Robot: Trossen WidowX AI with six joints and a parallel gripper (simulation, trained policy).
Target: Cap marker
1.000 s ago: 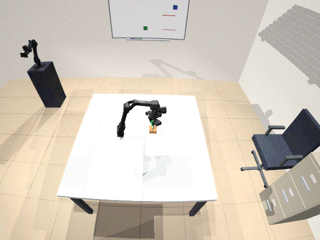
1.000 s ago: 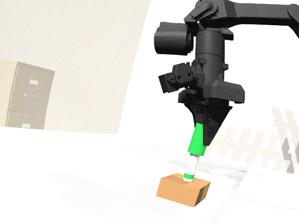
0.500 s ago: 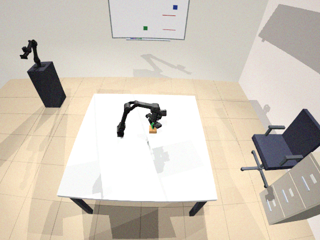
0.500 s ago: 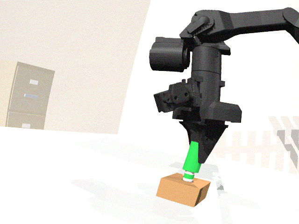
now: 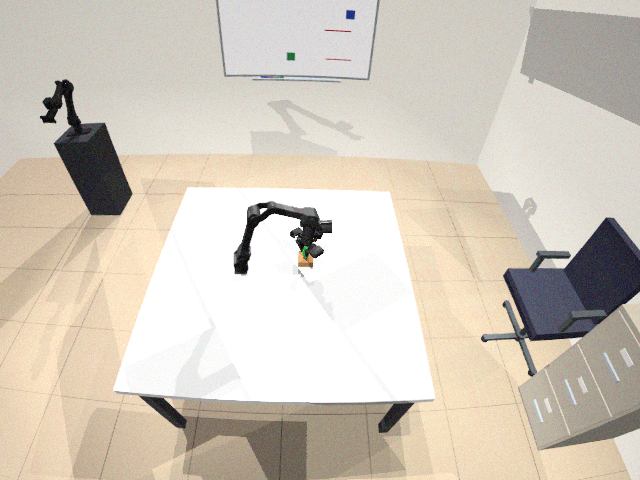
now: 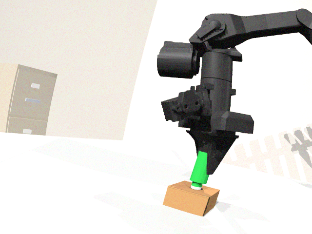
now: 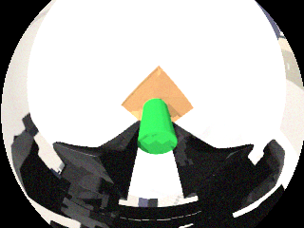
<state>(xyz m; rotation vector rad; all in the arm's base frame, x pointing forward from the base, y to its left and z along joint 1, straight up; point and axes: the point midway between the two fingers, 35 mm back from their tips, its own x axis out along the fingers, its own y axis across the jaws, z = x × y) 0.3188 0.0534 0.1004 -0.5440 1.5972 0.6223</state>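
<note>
My gripper tip is 1 cm below the green cap and 1 cm short of it. The rest, counted from my gripper tip: white marker (1 cm to the left, 1 cm ahead, 1 cm above); orange holder block (5 cm below, 1 cm to the left, 1 cm ahead).
</note>
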